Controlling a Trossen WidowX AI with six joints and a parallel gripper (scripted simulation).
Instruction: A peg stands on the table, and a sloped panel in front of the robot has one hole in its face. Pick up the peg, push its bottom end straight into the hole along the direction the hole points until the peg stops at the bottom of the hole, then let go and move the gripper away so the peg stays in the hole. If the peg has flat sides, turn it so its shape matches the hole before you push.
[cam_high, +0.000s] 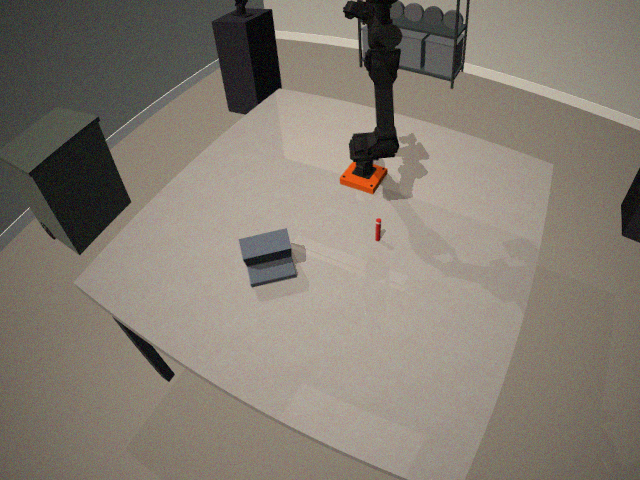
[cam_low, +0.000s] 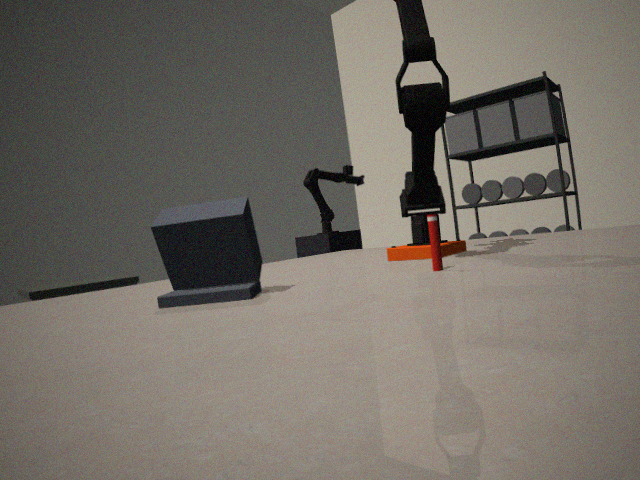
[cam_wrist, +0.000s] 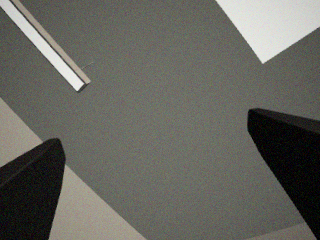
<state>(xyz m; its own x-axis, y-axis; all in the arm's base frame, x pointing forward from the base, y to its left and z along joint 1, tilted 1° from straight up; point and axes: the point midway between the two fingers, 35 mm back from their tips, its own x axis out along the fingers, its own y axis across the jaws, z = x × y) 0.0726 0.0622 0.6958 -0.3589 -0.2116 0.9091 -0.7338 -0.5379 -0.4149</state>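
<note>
The round red peg lies 19 cm ahead of my gripper tip, 9 cm to the left of it and 69 cm below it. From my gripper tip the other things lie so: grey sloped panel 41 cm ahead, 14 cm to the right, 68 cm below.
</note>
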